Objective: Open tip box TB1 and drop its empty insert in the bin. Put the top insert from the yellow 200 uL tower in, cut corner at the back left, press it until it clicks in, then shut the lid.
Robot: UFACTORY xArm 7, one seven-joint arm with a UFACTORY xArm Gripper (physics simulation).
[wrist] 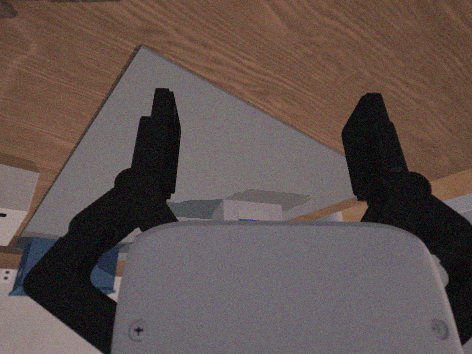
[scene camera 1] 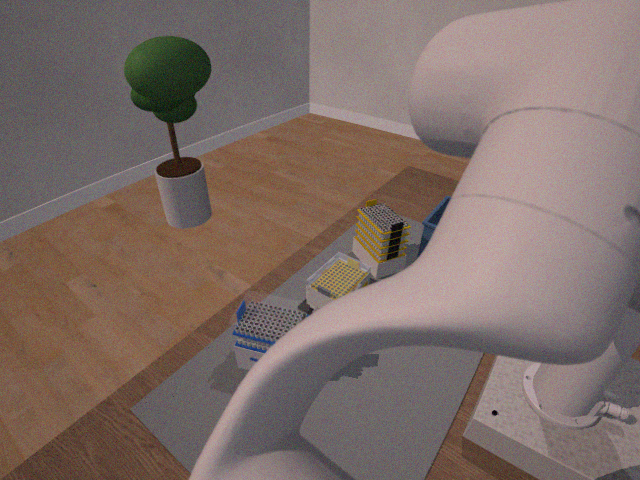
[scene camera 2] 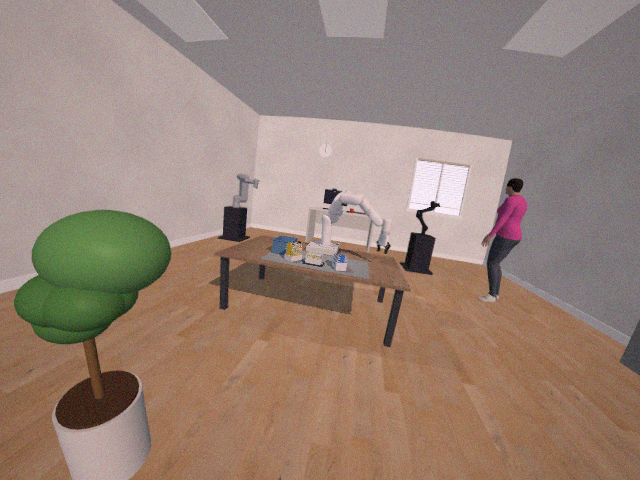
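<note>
Tip box TB1 (scene camera 1: 338, 281) (scene camera 2: 313, 257) stands between the two towers; its yellow insert shows inside a clear rim or cover, and I cannot tell how the lid sits. The yellow 200 uL tower (scene camera 1: 369, 238) (scene camera 2: 293, 251) is a stack of yellow-edged inserts on a white base. The blue bin (scene camera 1: 436, 219) (scene camera 2: 281, 244) (wrist: 35, 252) stands beyond the tower, partly hidden by the arm in scene camera 1. My gripper (scene camera 2: 383, 249) (wrist: 264, 110) is open and empty, high above the table end past the blue tower, well away from TB1. It does not show in scene camera 1.
A blue-edged tip tower (scene camera 1: 268, 322) (scene camera 2: 339, 263) stands on the grey mat (scene camera 1: 403, 392) (wrist: 240, 140) beside TB1; part of its white base (wrist: 252, 210) shows in the wrist view. The arm's pale base block (scene camera 1: 516, 428) is on the wooden table (wrist: 300, 45). The arm hides much of the mat.
</note>
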